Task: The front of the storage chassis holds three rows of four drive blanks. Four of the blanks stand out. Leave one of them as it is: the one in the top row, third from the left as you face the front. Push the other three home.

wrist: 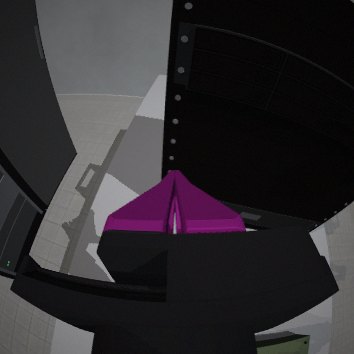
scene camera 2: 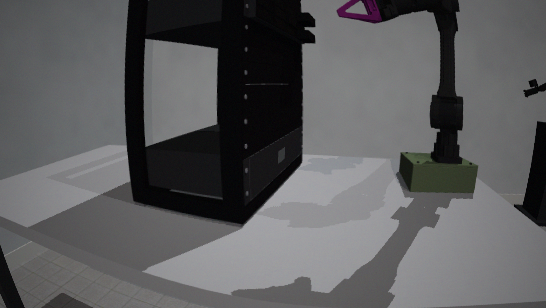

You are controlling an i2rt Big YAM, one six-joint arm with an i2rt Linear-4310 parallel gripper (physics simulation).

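Where they show: gripper, fingertip midpoint: (wrist: 174, 177) (scene camera 2: 337, 13); arm's base at its link origin: (scene camera 2: 445, 160).
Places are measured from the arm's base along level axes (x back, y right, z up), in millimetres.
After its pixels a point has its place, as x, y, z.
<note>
The dark storage chassis (scene camera 2: 272, 19) {-449, -266, 338} (wrist: 235, 62) {-448, -310, 376} sits high in the black rack (scene camera 2: 232, 110) {-477, -397, 145}; its top is cut off in the scene view. In that view an upper dark block (scene camera 2: 307, 20) {-426, -31, 383} and a lower dark block (scene camera 2: 308, 36) {-424, -31, 332} stick out past the front's far side; their rows and columns cannot be told. In the wrist view the left part of the chassis front shows faint blank outlines that look flush; its right part is cut off or too dark to read. My magenta gripper (scene camera 2: 339, 12) {-298, -341, 330} (wrist: 174, 177) {-298, -341, 330} is shut and empty, in front of the rack, apart from the blocks.
The arm stands on a green base block (scene camera 2: 440, 176) {-31, -84, -29} (wrist: 287, 346) {-118, 36, -5} on the pale table (scene camera 2: 450, 250) {-61, -415, -75}. A grey unit (scene camera 2: 265, 167) {-465, -268, 12} fills the rack's bottom. A dark cabinet (wrist: 30, 100) stands left in the wrist view. A black stand (scene camera 2: 536, 175) is at the scene view's right edge.
</note>
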